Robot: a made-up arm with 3 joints. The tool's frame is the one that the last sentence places. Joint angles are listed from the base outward.
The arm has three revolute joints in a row. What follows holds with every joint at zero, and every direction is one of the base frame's. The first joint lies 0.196 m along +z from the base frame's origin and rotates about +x. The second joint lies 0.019 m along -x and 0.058 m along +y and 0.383 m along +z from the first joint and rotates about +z. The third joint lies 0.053 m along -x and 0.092 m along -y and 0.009 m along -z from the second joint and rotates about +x. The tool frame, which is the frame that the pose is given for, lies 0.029 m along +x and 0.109 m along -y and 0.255 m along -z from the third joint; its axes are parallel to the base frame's.
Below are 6 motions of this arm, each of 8 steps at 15 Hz.
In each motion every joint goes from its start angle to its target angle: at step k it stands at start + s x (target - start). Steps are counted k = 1, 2, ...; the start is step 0. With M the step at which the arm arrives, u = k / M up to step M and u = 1 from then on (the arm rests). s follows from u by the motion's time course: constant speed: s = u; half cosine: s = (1 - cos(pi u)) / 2; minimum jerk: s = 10 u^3 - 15 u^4 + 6 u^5.
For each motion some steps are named. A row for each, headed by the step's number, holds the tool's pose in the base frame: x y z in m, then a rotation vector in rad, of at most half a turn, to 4 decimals.
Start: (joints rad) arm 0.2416 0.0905 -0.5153
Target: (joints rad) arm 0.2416 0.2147 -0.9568
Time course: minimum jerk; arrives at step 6
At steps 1, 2, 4, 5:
1: -0.0130 -0.3006 0.3375 -0.2892 -0.0359 0.0882
2: -0.0048 -0.3162 0.3518 -0.3659 -0.0483 0.1068
4: 0.0243 -0.3580 0.4078 -0.6207 -0.1007 0.1631
5: 0.0332 -0.3672 0.4268 -0.6969 -0.1197 0.1782

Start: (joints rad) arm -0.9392 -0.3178 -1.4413
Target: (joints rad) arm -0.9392 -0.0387 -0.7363
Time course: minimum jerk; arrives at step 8
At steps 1, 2, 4, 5, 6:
1: -0.1527 0.1966 0.6829 -2.3453 0.0972 -0.3879
2: -0.1456 0.1791 0.6786 -2.2880 0.0775 -0.3557
4: -0.1080 0.1070 0.6465 -2.0218 0.0159 -0.2122
5: -0.0845 0.0732 0.6193 -1.8672 -0.0006 -0.1342
6: -0.0667 0.0515 0.5947 -1.7477 -0.0050 -0.0769

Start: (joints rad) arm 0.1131 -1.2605 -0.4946
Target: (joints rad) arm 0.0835 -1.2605 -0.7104
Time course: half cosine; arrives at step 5
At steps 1, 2, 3, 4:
1: -0.3239 -0.0371 0.3990 -0.3496 0.3902 -1.2067
2: -0.3322 -0.0395 0.4110 -0.4024 0.4190 -1.1996
3: -0.3416 -0.0420 0.4266 -0.4677 0.4546 -1.1905
4: -0.3485 -0.0436 0.4398 -0.5205 0.4834 -1.1826

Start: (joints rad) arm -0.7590 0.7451 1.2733
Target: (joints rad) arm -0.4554 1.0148 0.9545
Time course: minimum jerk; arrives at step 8
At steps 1, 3, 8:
1: -0.1176 0.2266 0.2492 0.4896 0.6419 0.4021
3: -0.1109 0.1974 0.2648 0.4810 0.6639 0.4946
8: -0.0768 0.1195 0.2908 0.4552 0.6640 0.7804

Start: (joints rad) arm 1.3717 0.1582 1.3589
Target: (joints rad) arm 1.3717 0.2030 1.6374
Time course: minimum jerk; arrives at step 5
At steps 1, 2, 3, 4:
1: -0.0646 -0.1757 0.4246 2.7388 0.0004 0.2250
2: -0.0680 -0.1904 0.4378 2.8095 0.0093 0.2458
3: -0.0727 -0.2126 0.4544 2.9085 0.0245 0.2760
4: -0.0760 -0.2294 0.4647 2.9786 0.0374 0.2980

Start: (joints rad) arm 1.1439 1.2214 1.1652
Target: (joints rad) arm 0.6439 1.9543 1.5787
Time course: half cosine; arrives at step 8
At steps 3, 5, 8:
3: -0.1443 -0.1394 0.3466 1.7974 0.2639 1.7274
5: -0.1616 -0.1608 0.3682 1.5705 0.6538 1.9312
8: -0.1620 -0.1807 0.3942 1.3664 1.0179 2.0168

